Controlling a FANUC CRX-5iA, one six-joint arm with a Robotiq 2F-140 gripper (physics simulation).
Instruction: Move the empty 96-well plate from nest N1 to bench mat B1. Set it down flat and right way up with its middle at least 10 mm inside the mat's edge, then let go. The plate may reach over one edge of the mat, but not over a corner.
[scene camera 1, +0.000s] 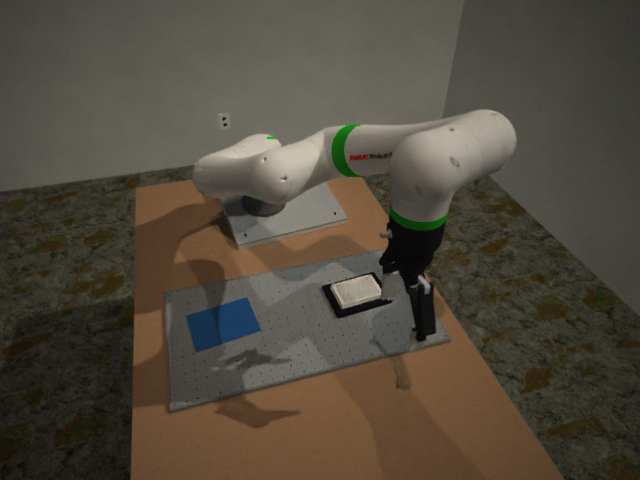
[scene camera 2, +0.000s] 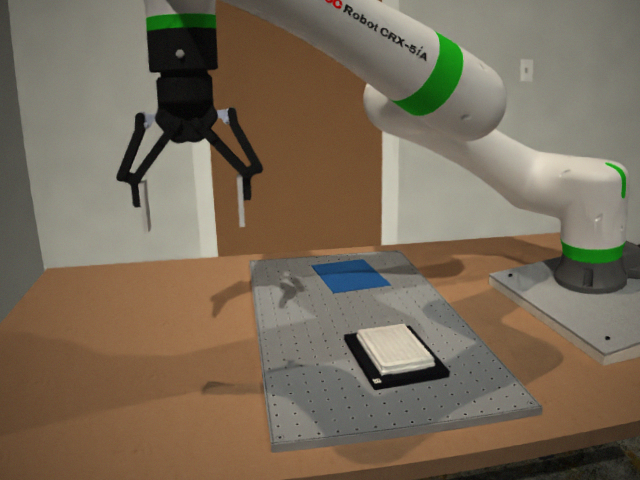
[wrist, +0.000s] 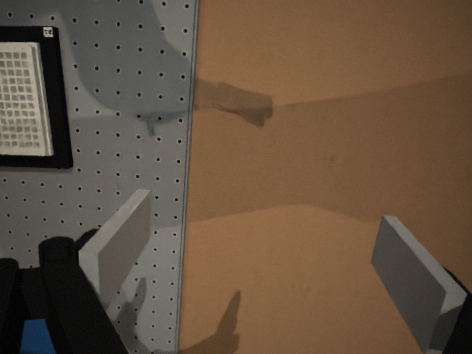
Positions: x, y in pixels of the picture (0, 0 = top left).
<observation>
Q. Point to the gripper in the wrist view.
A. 262, 226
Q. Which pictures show the gripper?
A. Scene camera 1, scene camera 2 and the wrist view: all of them.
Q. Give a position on a blue bench mat B1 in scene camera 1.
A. At 233, 320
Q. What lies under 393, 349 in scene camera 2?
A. A white 96-well plate.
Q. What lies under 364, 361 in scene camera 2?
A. A black nest N1.
</observation>
